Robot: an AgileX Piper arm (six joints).
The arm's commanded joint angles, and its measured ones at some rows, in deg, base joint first. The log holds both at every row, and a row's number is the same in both.
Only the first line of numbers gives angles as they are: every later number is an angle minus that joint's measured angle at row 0.
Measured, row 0:
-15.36 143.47 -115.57 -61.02 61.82 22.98
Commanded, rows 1 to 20:
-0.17 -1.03 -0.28 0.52 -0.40 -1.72
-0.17 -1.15 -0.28 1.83 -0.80 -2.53
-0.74 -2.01 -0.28 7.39 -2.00 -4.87
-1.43 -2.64 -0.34 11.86 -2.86 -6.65
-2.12 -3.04 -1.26 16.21 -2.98 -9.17
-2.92 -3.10 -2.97 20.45 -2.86 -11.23
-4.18 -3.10 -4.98 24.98 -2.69 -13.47
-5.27 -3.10 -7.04 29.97 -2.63 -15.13
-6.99 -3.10 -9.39 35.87 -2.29 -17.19
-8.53 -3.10 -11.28 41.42 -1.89 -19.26
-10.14 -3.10 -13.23 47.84 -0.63 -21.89
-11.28 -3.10 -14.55 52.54 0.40 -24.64
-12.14 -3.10 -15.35 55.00 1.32 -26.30
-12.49 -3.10 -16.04 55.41 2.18 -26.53
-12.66 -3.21 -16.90 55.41 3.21 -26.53
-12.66 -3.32 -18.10 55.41 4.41 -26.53
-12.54 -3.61 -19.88 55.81 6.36 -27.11
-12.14 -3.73 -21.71 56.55 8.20 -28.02
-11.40 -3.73 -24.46 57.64 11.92 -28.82
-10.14 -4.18 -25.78 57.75 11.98 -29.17
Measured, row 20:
-11.63 -2.92 -23.77 56.78 7.34 -28.08
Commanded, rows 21 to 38:
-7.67 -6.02 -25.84 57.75 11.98 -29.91
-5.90 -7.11 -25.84 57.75 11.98 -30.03
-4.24 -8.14 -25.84 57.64 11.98 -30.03
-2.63 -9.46 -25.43 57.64 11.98 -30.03
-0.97 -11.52 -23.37 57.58 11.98 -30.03
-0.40 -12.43 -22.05 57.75 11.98 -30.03
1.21 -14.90 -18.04 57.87 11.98 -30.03
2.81 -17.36 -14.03 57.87 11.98 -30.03
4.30 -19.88 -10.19 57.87 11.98 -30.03
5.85 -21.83 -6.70 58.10 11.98 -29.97
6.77 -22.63 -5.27 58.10 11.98 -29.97
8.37 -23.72 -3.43 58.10 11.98 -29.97
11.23 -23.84 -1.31 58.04 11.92 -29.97
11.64 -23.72 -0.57 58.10 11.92 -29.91
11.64 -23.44 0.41 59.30 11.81 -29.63
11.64 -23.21 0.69 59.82 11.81 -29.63
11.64 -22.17 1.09 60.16 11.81 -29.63
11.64 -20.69 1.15 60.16 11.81 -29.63
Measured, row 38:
11.69 -22.58 0.46 59.64 8.08 -29.63
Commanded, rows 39 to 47:
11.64 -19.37 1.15 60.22 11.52 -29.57
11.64 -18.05 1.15 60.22 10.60 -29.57
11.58 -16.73 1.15 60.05 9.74 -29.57
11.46 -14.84 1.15 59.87 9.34 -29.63
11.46 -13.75 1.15 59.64 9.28 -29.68
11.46 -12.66 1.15 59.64 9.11 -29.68
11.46 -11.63 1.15 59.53 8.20 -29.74
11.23 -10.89 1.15 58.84 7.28 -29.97
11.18 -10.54 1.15 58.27 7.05 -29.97
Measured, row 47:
11.69 -11.52 0.69 59.64 8.02 -29.63
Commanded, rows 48 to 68:
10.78 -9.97 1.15 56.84 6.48 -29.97
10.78 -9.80 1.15 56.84 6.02 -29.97
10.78 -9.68 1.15 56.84 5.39 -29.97
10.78 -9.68 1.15 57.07 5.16 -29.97
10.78 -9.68 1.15 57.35 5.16 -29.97
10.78 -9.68 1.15 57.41 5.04 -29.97
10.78 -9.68 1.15 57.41 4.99 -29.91
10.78 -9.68 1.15 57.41 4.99 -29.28
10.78 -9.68 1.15 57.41 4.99 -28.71
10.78 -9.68 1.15 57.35 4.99 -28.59
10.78 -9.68 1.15 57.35 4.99 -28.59
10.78 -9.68 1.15 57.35 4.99 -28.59
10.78 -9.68 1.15 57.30 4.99 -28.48
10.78 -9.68 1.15 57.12 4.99 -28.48
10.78 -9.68 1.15 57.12 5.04 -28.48
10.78 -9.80 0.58 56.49 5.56 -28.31
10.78 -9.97 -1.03 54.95 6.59 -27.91
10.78 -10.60 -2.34 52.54 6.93 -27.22
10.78 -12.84 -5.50 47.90 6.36 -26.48
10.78 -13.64 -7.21 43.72 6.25 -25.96
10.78 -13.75 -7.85 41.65 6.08 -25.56
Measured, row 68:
10.95 -12.26 -5.73 47.61 6.59 -26.53
